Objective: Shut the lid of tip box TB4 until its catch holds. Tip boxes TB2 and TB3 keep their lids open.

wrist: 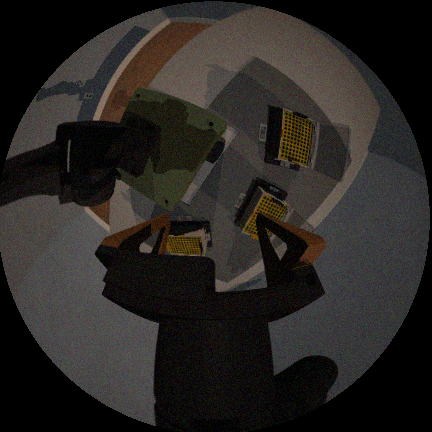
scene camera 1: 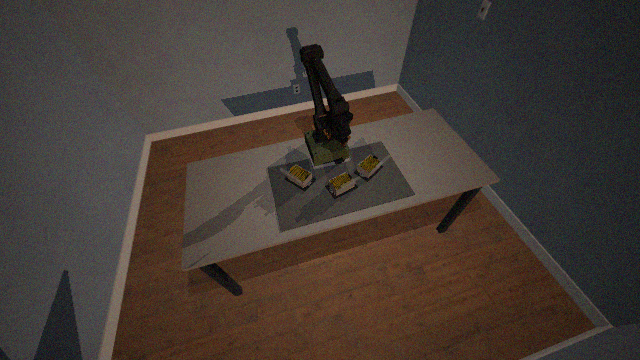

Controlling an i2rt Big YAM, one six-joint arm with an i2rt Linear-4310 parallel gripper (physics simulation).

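Seen in the pictures: gripper, fingertip midpoint: point(wrist: 212, 216) point(scene camera 1: 335, 142); arm's base at its link origin: point(wrist: 136, 145) point(scene camera 1: 322, 137).
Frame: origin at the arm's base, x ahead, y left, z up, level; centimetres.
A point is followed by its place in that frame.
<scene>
Three tip boxes with yellow racks stand apart on the grey mat: a left box point(scene camera 1: 300, 176) @[x 24.4, y -21.2, z -2.9 cm] point(wrist: 185, 245) @[x 22.6, y -21.1, z -3.0 cm], a middle box point(scene camera 1: 342, 184) @[x 43.5, y -2.7, z 6.0 cm] point(wrist: 266, 214) and a right box point(scene camera 1: 369, 166) @[x 30.0, y 19.5, z -2.9 cm] point(wrist: 297, 139) @[x 28.5, y 20.3, z -3.0 cm]. Pale, see-through lids stick out from the left and right boxes and look open; the middle box's lid is hard to make out. Labels are too small to read, so I cannot tell which box is TB4. My gripper point(scene camera 1: 336, 140) @[x 20.1, y 1.8, z 12.8 cm] point(wrist: 212, 216) @[x 20.1, y 1.8, z 12.8 cm] is open and empty, above the green base. In the wrist view the left box shows partly behind one finger.
The green base plate point(scene camera 1: 325, 152) @[x 13.5, y -2.5, z 0.0 cm] point(wrist: 175, 192) @[x 13.4, y -5.1, z 0.0 cm] stands at the mat's back edge, with the arm above it. The grey mat point(scene camera 1: 305, 212) @[x 45.1, y -24.1, z -8.6 cm] point(wrist: 250, 75) @[x 10.8, y 30.2, z -8.7 cm] lies on the pale table point(scene camera 1: 435, 150) @[x 26.5, y 68.1, z -8.9 cm] point(wrist: 300, 50). Walls stand behind and to the right of the table.
</scene>
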